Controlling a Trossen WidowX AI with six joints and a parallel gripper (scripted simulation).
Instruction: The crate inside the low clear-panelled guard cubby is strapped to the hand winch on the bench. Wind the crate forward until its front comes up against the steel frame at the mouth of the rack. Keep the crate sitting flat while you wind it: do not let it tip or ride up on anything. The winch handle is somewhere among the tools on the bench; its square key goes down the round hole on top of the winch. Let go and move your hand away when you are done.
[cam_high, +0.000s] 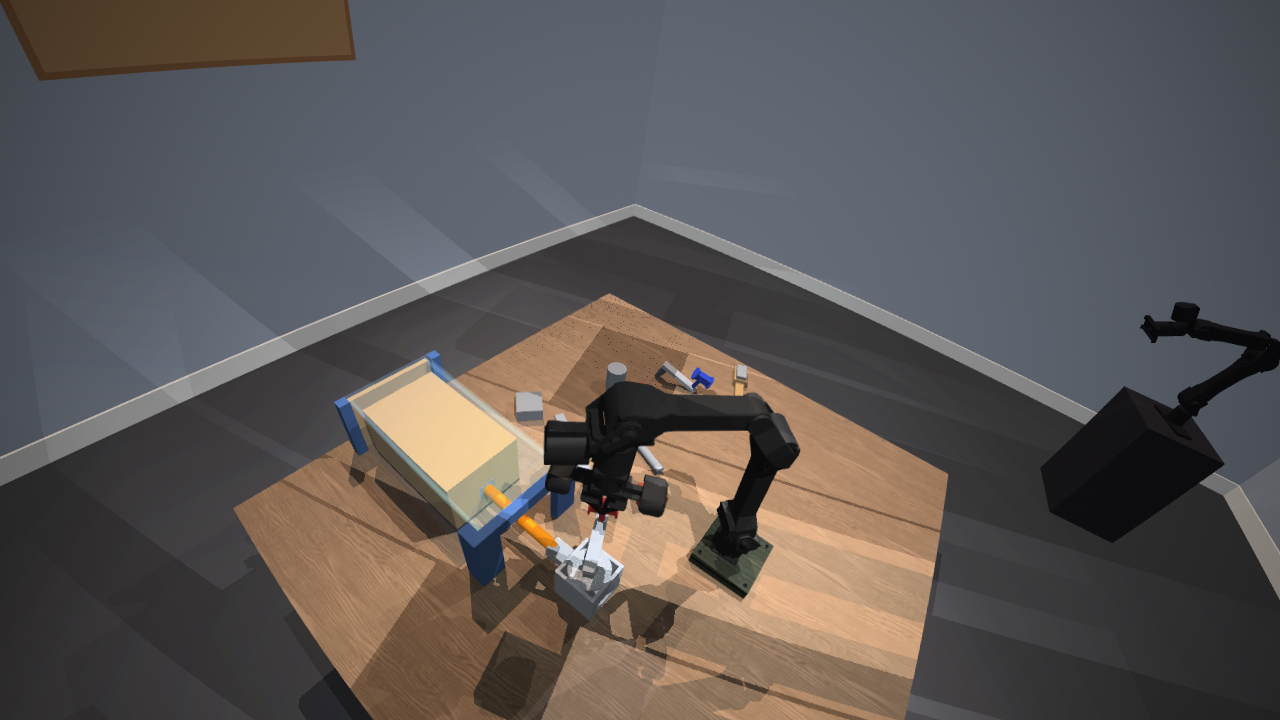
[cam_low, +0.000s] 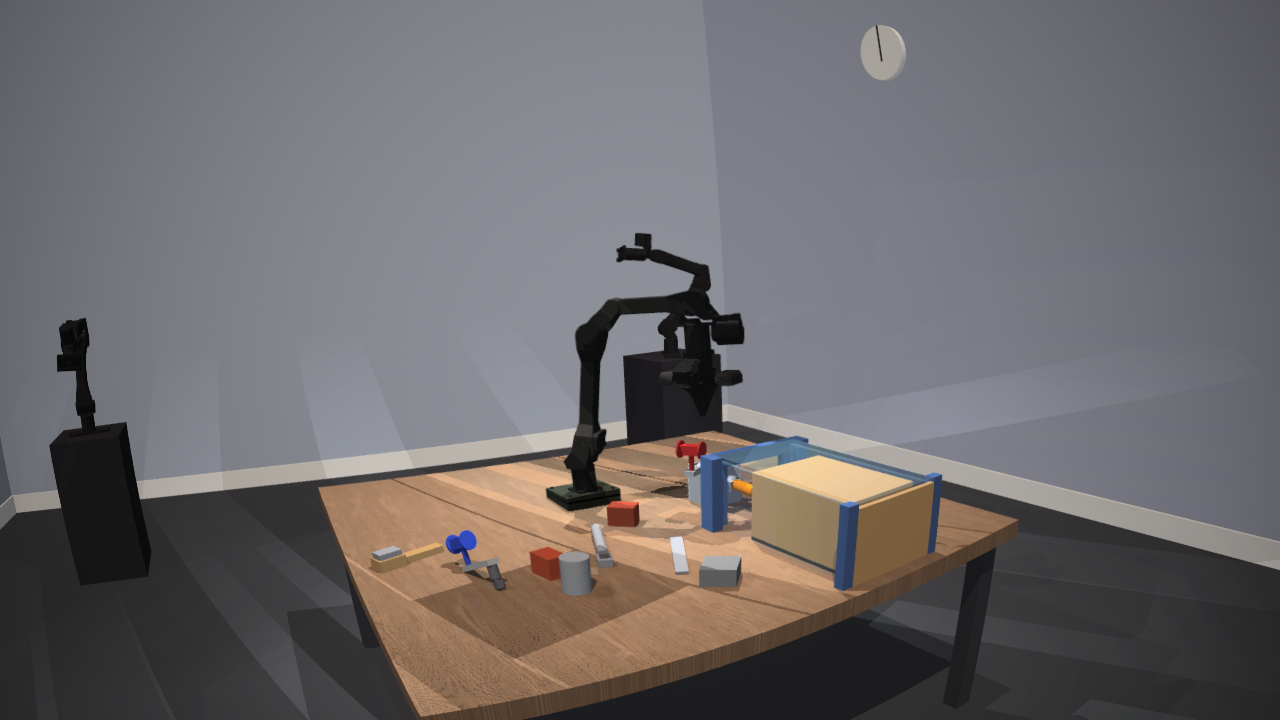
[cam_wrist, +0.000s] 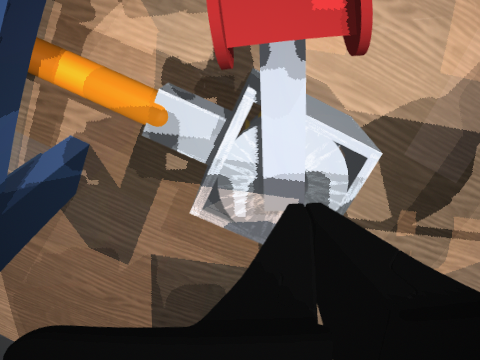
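The red knob lies 80 mm below my gripper tip, 50 mm to the right of it and 20 mm ahead of it. The rest, counted from my gripper tip: grey winch (180 mm below, 40 mm to the left, 30 mm behind); then blue frame (140 mm ahead, 110 mm below, 30 mm to the left); then winch handle (110 mm below, 20 mm to the right, 10 mm ahead).
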